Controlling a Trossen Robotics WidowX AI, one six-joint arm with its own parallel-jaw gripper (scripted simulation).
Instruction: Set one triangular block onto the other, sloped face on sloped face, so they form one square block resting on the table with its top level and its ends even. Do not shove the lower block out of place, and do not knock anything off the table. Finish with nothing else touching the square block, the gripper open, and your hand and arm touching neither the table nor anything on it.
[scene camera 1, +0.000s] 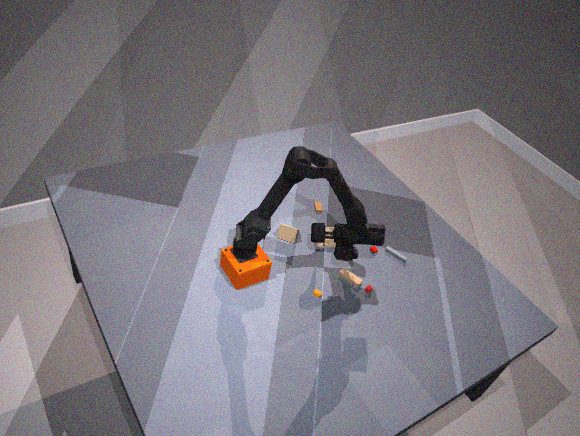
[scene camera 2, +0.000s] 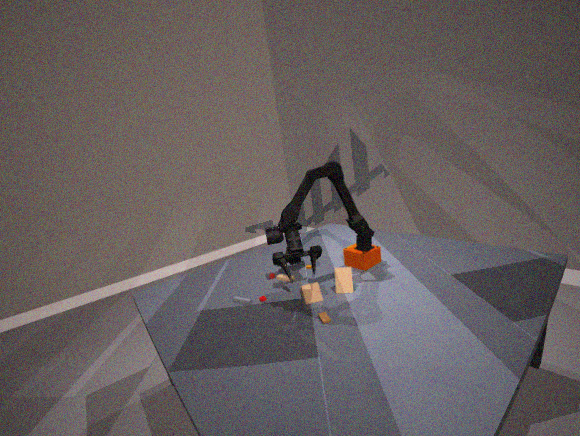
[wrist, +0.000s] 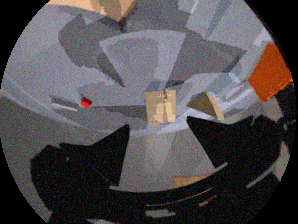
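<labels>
My gripper is visible in scene camera 1 (334, 234), in scene camera 2 and in the wrist view. On my gripper (wrist: 222, 143) and (scene camera 2: 311, 259) are the same spot.
</labels>
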